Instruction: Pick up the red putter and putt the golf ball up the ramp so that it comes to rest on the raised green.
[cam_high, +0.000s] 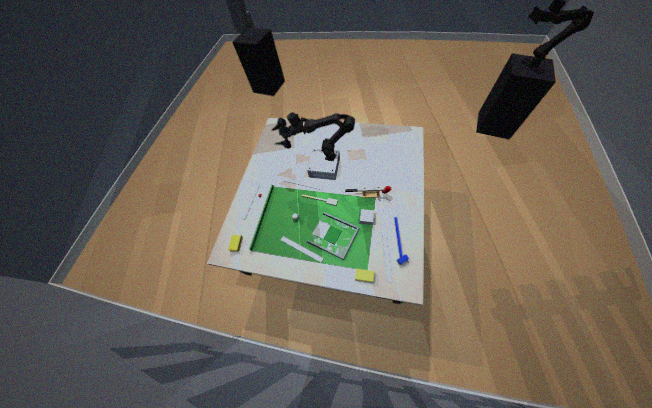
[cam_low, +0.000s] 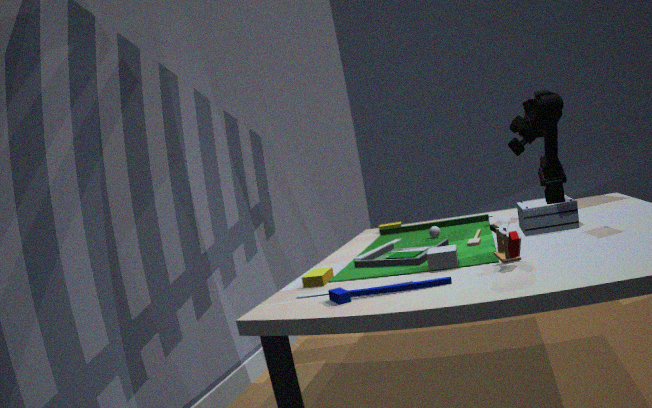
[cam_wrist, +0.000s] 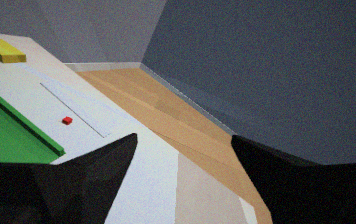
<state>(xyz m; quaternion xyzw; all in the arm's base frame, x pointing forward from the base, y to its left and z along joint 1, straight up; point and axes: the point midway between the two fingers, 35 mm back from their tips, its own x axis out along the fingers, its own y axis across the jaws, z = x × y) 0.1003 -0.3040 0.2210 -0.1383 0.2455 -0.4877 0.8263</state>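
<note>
The wooden stand lies 30 mm ahead of my gripper tip, 680 mm to the left of it and 270 mm below it. From my gripper tip the other things lie so: white golf ball: 360 mm ahead, 270 mm to the left, 280 mm below; blue putter: 290 mm ahead, 930 mm to the left, 290 mm below.
</note>
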